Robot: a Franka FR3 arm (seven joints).
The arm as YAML. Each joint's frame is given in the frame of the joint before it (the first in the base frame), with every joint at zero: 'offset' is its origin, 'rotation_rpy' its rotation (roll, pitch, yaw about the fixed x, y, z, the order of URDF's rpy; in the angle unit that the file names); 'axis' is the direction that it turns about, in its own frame. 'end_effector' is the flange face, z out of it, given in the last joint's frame.
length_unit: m
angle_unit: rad
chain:
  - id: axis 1
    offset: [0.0, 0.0, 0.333]
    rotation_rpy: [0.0, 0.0, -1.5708]
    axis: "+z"
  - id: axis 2
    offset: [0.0, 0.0, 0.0]
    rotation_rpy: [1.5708, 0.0, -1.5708]
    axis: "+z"
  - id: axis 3
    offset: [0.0, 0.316, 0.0]
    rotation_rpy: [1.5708, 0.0, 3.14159]
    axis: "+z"
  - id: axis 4
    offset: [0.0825, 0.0, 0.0]
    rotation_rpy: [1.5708, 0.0, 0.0]
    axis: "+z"
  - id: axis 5
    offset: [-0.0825, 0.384, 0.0]
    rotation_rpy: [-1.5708, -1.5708, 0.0]
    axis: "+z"
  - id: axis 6
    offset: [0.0, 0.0, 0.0]
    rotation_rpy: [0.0, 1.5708, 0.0]
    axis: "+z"
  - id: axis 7
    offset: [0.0, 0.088, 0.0]
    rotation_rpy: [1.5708, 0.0, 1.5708]
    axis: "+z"
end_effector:
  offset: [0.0, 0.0, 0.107]
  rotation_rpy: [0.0, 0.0, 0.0]
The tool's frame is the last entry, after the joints.
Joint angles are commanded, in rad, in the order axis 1, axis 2, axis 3, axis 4, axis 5, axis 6, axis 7. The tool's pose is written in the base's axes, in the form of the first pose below.
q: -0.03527 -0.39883 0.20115 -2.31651 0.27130 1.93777 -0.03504
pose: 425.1 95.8 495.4 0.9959 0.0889 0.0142 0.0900 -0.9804 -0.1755
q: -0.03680 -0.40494 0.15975 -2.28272 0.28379 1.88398 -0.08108
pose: 426.6 79.6 511.3 0.9947 0.1025 0.0120 0.1028 -0.9732 -0.2055
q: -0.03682 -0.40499 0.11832 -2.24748 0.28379 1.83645 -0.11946
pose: 428.7 62.4 525.6 0.9934 0.1138 0.0116 0.1135 -0.9678 -0.2248
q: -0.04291 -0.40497 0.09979 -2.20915 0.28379 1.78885 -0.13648
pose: 429.4 53.1 540.5 0.9928 0.1196 0.0090 0.1184 -0.9647 -0.2354
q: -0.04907 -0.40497 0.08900 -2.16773 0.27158 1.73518 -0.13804
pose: 428.7 46.3 556.0 0.9926 0.1217 -0.0015 0.1180 -0.9656 -0.2318
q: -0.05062 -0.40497 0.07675 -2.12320 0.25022 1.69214 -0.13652
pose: 428.5 39.5 573.5 0.9925 0.1220 -0.0004 0.1190 -0.9688 -0.2176
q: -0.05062 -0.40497 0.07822 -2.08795 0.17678 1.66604 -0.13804
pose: 428.1 34.2 586.9 0.9901 0.1401 0.0010 0.1387 -0.9796 -0.1456
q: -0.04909 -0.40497 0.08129 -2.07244 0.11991 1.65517 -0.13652
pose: 427.9 31.2 592.6 0.9886 0.1505 -0.0018 0.1498 -0.9848 -0.0883
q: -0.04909 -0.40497 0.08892 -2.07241 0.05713 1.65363 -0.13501
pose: 427.7 28.7 592.0 0.9868 0.1617 -0.0121 0.1613 -0.9866 -0.0237
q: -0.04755 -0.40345 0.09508 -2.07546 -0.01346 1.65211 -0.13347
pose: 427.8 25.3 589.7 0.9846 0.1726 -0.0281 0.1738 -0.9836 0.0473
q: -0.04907 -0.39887 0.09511 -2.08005 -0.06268 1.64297 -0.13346
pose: 427.9 19.5 585.2 0.9834 0.1735 -0.0529 0.1778 -0.9797 0.0928
